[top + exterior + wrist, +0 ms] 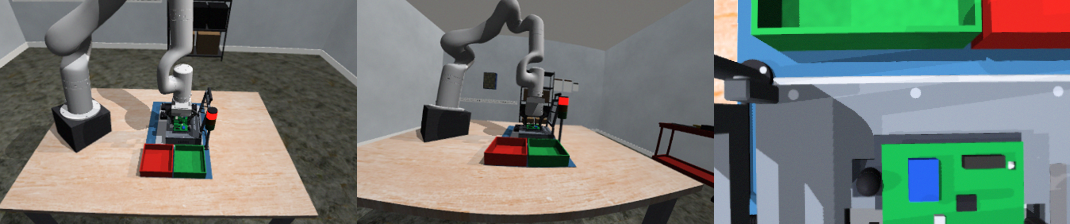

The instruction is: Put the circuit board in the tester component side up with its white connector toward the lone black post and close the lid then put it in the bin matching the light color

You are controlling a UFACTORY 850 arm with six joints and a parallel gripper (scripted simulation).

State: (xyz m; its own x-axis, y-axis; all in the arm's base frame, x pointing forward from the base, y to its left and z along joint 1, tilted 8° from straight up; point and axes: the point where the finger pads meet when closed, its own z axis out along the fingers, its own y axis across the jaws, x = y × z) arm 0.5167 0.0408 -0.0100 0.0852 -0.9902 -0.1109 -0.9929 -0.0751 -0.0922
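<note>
Right now my hand is 1 cm short of the dark nest, 1 cm to the right of it and 2 cm above it. From my hand the other things lie so: clear lid: 12 cm ahead, 1 cm to the left, 10 cm above; green bin: 6 cm ahead, 20 cm to the right, 7 cm below; green circuit board: 1 cm below.
</note>
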